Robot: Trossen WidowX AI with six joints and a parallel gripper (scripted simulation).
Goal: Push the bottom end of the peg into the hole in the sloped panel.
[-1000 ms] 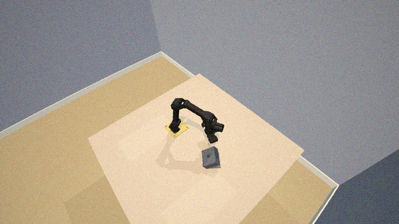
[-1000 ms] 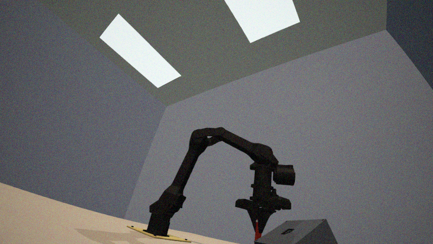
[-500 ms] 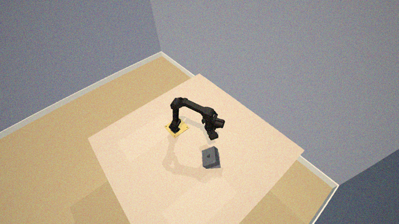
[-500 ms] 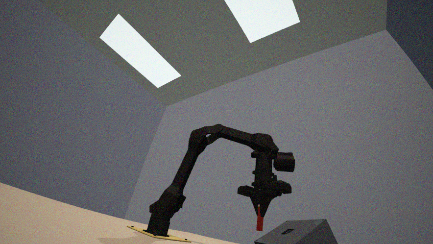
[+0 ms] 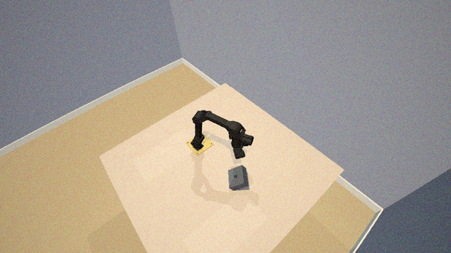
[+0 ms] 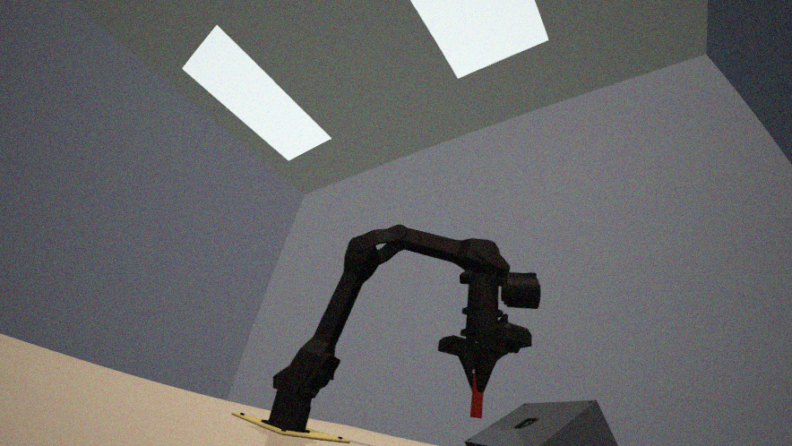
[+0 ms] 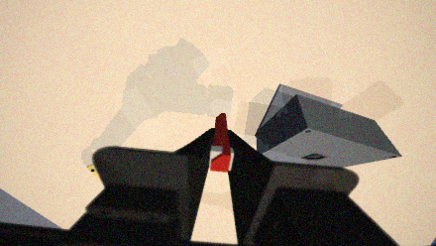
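Right now the grey sloped panel is 11 cm ahead of my gripper tip, 11 cm to the right of it and 7 cm below it. From my gripper tip the other things lie so: red square peg (2 cm above).
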